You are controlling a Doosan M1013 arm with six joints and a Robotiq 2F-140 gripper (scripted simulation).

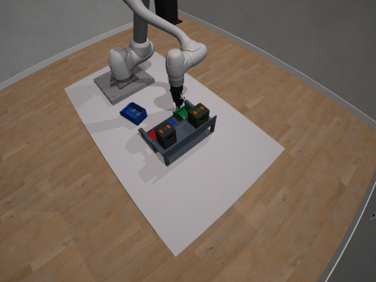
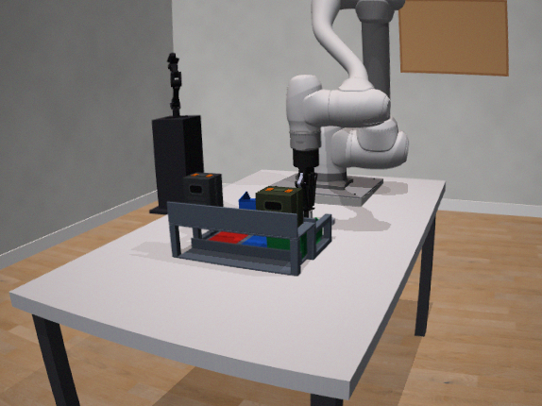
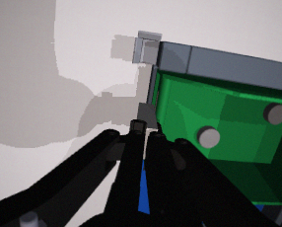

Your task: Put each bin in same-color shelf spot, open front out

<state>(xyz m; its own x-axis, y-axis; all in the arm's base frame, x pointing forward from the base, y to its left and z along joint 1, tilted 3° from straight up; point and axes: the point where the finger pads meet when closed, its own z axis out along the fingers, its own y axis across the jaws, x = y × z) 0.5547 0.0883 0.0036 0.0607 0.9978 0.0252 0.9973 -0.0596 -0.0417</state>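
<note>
The green bin lies 90 mm ahead of my hand, 10 mm to the right of it and 10 mm below it. Round my hand: blue bin (240 mm to the right, 200 mm behind, 20 mm below); then red mark (230 mm to the right, 90 mm ahead, 50 mm below); then blue mark (120 mm to the right, 90 mm ahead, 50 mm below).
</note>
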